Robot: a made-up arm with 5 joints.
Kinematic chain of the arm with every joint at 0, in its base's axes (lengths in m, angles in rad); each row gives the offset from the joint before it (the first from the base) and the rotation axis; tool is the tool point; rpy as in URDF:
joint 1: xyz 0.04 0 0.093 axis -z
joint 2: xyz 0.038 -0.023 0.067 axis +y
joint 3: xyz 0.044 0 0.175 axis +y
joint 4: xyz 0.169 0 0.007 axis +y
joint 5: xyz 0.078 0.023 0 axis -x
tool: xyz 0 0 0 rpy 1.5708 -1.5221 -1.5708
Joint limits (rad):
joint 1: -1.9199..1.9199
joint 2: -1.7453..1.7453
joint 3: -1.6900..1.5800
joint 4: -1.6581..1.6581
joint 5: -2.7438..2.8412
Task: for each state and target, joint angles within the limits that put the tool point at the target. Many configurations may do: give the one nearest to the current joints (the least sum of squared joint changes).
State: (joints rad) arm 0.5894 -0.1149 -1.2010 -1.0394 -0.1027
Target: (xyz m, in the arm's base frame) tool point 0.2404 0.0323 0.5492
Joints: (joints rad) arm -0.1598 0.1393 -1.1227 -0.4679 -0.1027
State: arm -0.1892 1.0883 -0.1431 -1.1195 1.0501
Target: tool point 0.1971 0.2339 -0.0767
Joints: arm -0.9793 1.4662 0.1493 -1.0458 1.0501
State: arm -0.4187 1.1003 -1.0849 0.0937 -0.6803
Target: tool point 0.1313 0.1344 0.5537
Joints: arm -0.9741 0.3454 -1.6900 -0.3191 -0.6803
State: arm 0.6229 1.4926 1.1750 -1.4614 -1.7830
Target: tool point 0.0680 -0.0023 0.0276
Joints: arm 0.0820 1.5996 1.5435 -1.3845 -1.7830
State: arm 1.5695 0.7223 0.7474 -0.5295 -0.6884
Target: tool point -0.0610 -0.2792 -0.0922
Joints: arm 1.9179 1.4597 -0.0418 -0.5009 -0.6884
